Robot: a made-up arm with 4 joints. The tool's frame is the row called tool.
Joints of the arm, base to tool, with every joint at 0 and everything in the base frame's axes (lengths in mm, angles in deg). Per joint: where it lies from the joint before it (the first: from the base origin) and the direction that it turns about. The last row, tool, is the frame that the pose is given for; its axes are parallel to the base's.
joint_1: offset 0 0 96.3 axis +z
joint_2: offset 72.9 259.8 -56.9 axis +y
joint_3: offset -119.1 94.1 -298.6 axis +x
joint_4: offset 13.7 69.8 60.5 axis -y
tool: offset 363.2 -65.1 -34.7
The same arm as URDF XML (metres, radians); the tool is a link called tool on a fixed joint. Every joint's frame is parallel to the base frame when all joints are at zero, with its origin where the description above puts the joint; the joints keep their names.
<robot name="arm">
  <link name="base_link"/>
  <link name="link1"/>
  <link name="link2"/>
  <link name="link3"/>
  <link name="link4"/>
  <link name="tool"/>
  <joint name="joint_1" type="continuous">
    <parent link="base_link"/>
    <child link="link1"/>
    <origin xyz="0.0000 0.0000 0.0963" rpy="0.0000 0.0000 0.0000"/>
    <axis xyz="0 0 1"/>
  </joint>
  <joint name="joint_2" type="continuous">
    <parent link="link1"/>
    <child link="link2"/>
    <origin xyz="0.0729 0.2598 -0.0569" rpy="0.0000 0.0000 0.0000"/>
    <axis xyz="0 1 0"/>
  </joint>
  <joint name="joint_3" type="continuous">
    <parent link="link2"/>
    <child link="link3"/>
    <origin xyz="-0.1191 0.0941 -0.2986" rpy="0.0000 0.0000 0.0000"/>
    <axis xyz="1 0 0"/>
  </joint>
  <joint name="joint_4" type="continuous">
    <parent link="link3"/>
    <child link="link4"/>
    <origin xyz="0.0137 0.0698 0.0605" rpy="0.0000 0.0000 0.0000"/>
    <axis xyz="0 -1 0"/>
  </joint>
  <joint name="tool_joint" type="fixed">
    <parent link="link4"/>
    <child link="tool"/>
    <origin xyz="0.3632 -0.0651 -0.0347" rpy="0.0000 0.0000 0.0000"/>
  </joint>
</robot>

